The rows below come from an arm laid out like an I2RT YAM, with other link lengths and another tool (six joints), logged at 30 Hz.
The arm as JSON. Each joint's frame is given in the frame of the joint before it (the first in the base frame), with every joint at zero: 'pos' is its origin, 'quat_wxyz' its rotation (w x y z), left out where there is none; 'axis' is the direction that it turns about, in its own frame. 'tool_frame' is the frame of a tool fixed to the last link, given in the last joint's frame.
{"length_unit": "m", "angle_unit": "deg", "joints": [
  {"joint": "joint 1", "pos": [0.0, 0.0, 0.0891], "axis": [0.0, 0.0, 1.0]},
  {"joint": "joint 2", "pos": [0.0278, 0.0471, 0.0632], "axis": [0.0, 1.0, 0.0]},
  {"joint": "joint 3", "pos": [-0.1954, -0.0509, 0.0], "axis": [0.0, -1.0, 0.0]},
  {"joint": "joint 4", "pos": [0.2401, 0.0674, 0.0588], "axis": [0.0, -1.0, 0.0]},
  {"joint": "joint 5", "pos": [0.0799, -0.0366, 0.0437], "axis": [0.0, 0.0, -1.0]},
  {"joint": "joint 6", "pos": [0.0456, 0.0, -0.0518], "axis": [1.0, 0.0, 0.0]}
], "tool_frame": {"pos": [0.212, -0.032, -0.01], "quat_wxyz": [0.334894, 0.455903, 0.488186, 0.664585]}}
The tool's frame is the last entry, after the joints.
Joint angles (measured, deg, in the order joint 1, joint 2, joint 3, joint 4, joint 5, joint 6), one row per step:
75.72, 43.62, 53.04, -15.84, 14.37, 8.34
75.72, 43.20, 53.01, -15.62, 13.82, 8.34
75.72, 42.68, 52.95, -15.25, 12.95, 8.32
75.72, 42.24, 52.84, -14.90, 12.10, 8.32
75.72, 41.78, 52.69, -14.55, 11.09, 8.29
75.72, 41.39, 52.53, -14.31, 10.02, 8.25
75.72, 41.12, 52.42, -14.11, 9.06, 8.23
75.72, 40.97, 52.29, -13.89, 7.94, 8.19
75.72, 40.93, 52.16, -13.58, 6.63, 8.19
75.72, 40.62, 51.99, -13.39, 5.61, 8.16
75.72, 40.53, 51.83, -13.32, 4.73, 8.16
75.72, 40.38, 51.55, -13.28, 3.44, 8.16
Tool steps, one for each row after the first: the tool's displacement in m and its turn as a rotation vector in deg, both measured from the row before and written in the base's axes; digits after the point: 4 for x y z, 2 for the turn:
-0.0023, 0.0004, 0.0038, 0.61, -0.09, 0.55
-0.0036, 0.0010, 0.0050, 0.82, -0.14, 0.87
-0.0035, 0.0011, 0.0039, 0.68, -0.10, 0.85
-0.0041, 0.0014, 0.0037, 0.64, -0.12, 1.01
-0.0044, 0.0016, 0.0025, 0.45, -0.09, 1.07
-0.0039, 0.0016, 0.0019, 0.35, -0.06, 0.96
-0.0045, 0.0023, 0.0010, 0.23, -0.05, 1.12
-0.0052, 0.0030, 0.0008, 0.23, 0.00, 1.31
-0.0043, 0.0014, 0.0016, 0.32, -0.07, 1.02
-0.0036, 0.0017, -0.0005, 0.01, 0.03, 0.88
-0.0053, 0.0023, -0.0015, -0.08, 0.07, 1.29

